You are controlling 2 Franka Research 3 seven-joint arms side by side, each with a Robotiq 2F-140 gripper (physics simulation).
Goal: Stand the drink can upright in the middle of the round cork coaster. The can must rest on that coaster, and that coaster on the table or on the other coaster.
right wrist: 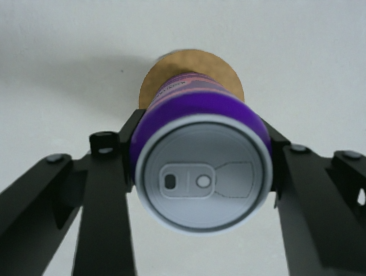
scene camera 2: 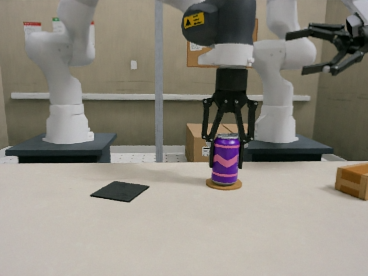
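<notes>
The purple drink can (scene camera 2: 225, 159) (right wrist: 202, 175) with pink bands is upright over the round cork coaster (scene camera 2: 211, 185) (right wrist: 220, 65). In scene camera 2 its base shows within the coaster's outline, near the middle, with no clear gap; exact contact is hard to tell. In the right wrist view the can hides the coaster's near part. My right gripper (scene camera 2: 226, 165) (right wrist: 192, 126) points down and is shut on the can, one finger on each side. My left gripper (scene camera 2: 298, 53) is open and empty, high at the upper right of scene camera 2.
A black square coaster (scene camera 2: 120, 192) lies flat on the pale table (scene camera 2: 175, 235), left of the can. An open wooden box (scene camera 2: 349, 186) stands at the table's right edge. A cardboard box (scene camera 2: 195, 145) shows behind the table.
</notes>
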